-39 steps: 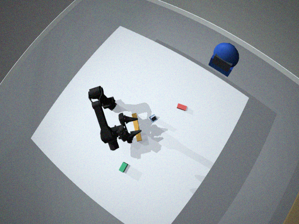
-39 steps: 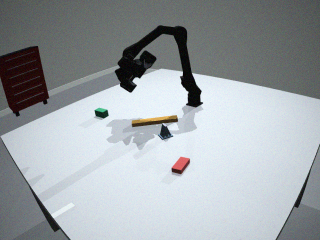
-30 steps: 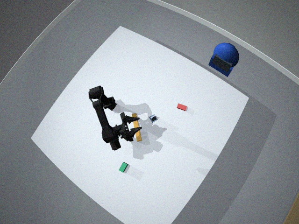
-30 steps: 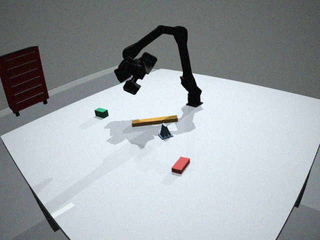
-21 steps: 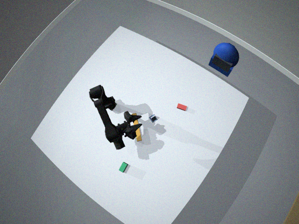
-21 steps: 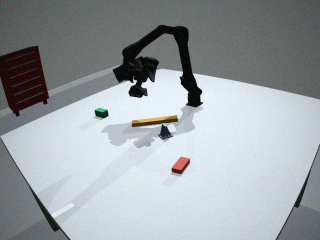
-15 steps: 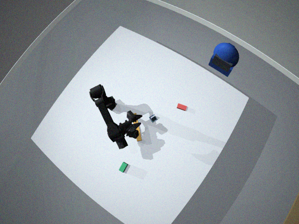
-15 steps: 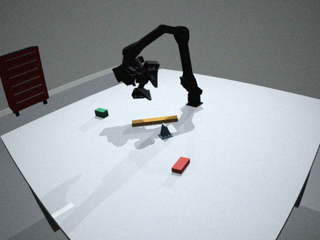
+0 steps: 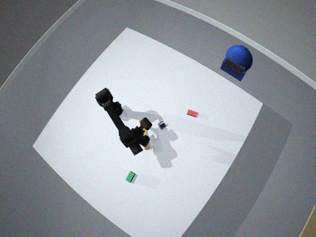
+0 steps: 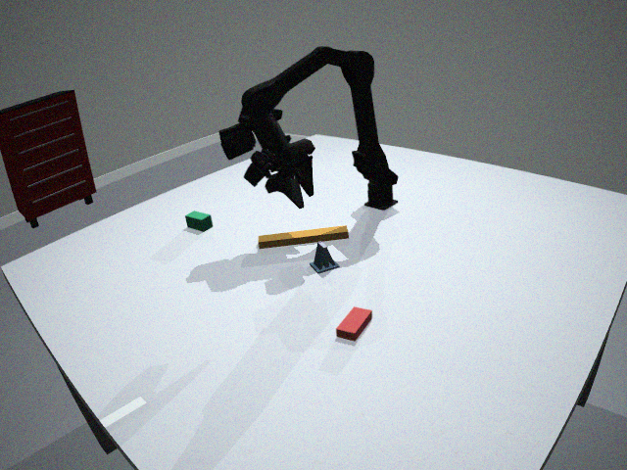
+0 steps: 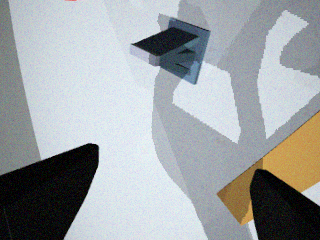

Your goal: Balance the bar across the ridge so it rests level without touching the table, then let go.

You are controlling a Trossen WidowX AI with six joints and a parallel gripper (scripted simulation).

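Now: gripper tip 100 mm above the orange bar, 40 mm to the left of it and 10 mm past it. Also, from my gripper tip: green block (320 mm to the right, 90 mm below, 80 mm ahead); then red block (260 mm to the left, 170 mm ahead, 100 mm below).
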